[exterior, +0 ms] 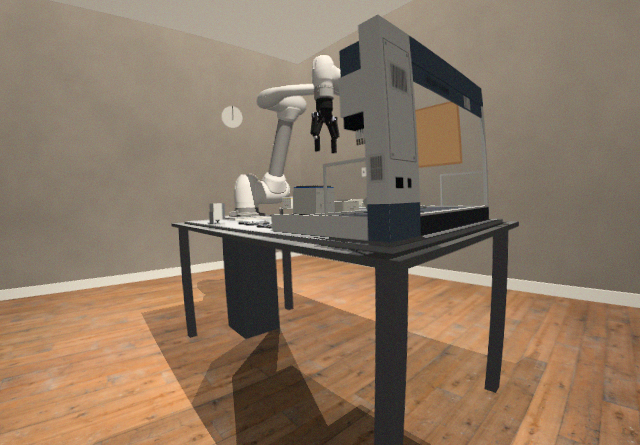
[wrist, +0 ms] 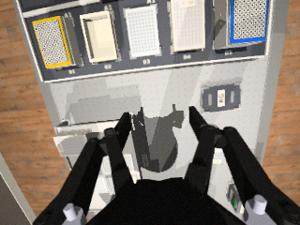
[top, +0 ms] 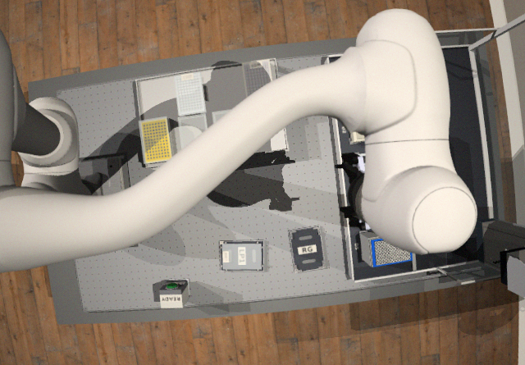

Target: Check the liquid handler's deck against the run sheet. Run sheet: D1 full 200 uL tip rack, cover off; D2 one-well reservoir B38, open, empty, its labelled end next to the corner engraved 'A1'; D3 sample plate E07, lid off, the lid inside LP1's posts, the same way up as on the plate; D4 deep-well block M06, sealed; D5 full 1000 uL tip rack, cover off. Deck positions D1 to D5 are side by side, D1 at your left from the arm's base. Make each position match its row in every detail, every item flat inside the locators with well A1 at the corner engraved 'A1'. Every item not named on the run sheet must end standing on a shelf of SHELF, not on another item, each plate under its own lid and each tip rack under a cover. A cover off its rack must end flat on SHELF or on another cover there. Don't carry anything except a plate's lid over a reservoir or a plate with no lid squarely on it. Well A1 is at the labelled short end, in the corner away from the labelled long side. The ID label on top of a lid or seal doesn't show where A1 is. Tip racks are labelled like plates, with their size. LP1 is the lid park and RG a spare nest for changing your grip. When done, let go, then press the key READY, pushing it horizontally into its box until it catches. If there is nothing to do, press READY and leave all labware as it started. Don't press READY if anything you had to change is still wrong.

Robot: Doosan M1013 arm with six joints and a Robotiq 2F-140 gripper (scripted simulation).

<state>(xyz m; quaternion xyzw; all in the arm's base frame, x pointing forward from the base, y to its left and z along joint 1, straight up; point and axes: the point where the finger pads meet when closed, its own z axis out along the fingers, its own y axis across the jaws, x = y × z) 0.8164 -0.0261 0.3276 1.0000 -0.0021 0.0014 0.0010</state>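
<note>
Now: hand 220 mm above the blue-framed tip rack, 210 mm to the left of it and 170 mm short of it. Round my hand: cream reservoir 280 mm below, 170 mm ahead, 150 mm to the left; deep-well block 270 mm below, 170 mm ahead, 100 mm to the right; white well plate 280 mm below, 170 mm ahead, 30 mm to the left.
</note>
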